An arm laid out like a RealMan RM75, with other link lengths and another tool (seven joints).
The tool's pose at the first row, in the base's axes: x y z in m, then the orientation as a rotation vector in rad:
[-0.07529, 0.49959, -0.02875, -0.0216, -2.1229, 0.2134]
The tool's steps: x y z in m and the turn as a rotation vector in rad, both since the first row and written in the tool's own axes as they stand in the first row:
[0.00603, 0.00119, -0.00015, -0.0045, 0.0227, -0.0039]
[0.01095, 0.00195, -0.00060, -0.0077, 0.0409, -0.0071]
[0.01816, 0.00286, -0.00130, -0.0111, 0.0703, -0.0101]
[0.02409, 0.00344, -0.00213, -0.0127, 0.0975, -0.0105]
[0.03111, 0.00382, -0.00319, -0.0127, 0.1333, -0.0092]
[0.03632, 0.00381, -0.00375, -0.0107, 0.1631, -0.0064]
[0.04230, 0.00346, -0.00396, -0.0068, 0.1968, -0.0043]
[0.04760, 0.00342, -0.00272, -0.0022, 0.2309, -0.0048]
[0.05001, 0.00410, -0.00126, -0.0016, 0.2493, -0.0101]
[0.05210, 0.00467, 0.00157, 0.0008, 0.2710, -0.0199]
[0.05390, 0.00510, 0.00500, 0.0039, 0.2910, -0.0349]
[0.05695, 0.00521, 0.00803, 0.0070, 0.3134, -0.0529]
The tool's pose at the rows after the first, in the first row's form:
[-0.07846, 0.50139, -0.02380, -0.0224, -2.1007, 0.2052]
[-0.08076, 0.50269, -0.01956, -0.0228, -2.0828, 0.1990]
[-0.08408, 0.50441, -0.01329, -0.0246, -2.0538, 0.1922]
[-0.08658, 0.50569, -0.00797, -0.0278, -2.0268, 0.1889]
[-0.08946, 0.50692, -0.00158, -0.0327, -1.9912, 0.1879]
[-0.09177, 0.50751, 0.00308, -0.0373, -1.9614, 0.1900]
[-0.09476, 0.50780, 0.00827, -0.0404, -1.9275, 0.1935]
[-0.09863, 0.50811, 0.01209, -0.0405, -1.8930, 0.1960]
[-0.10119, 0.50881, 0.01324, -0.0365, -1.8745, 0.1926]
[-0.10473, 0.50917, 0.01344, -0.0273, -1.8523, 0.1883]
[-0.10861, 0.50928, 0.01311, -0.0124, -1.8316, 0.1819]
[-0.11280, 0.50926, 0.01408, 0.0051, -1.8083, 0.1737]

